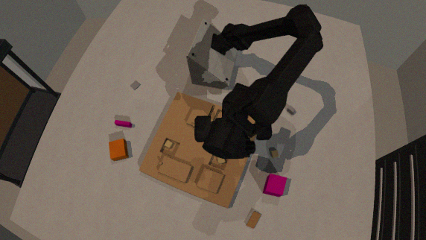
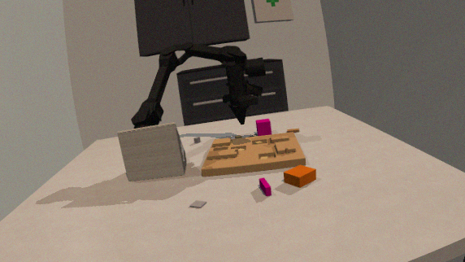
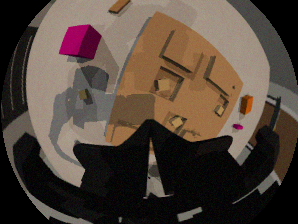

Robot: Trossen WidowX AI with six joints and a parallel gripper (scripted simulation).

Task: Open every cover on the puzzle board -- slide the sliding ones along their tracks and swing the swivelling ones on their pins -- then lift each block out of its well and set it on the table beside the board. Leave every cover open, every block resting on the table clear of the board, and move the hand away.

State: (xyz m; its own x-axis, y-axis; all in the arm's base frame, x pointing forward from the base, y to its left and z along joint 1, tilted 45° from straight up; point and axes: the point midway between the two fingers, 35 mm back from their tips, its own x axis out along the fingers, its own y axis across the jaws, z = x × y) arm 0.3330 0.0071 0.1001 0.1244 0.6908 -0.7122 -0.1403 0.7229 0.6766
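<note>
Right now the tan puzzle board is 70 mm to the right of my gripper tip, 60 mm below it and 10 mm ahead of it. From my gripper tip the other things lie so: grey block (190 mm to the left, 150 mm behind, 70 mm below); magenta cube (140 mm to the left, 110 mm ahead, 60 mm below); brown tile (220 mm ahead, 90 mm to the left, 80 mm below).
</note>
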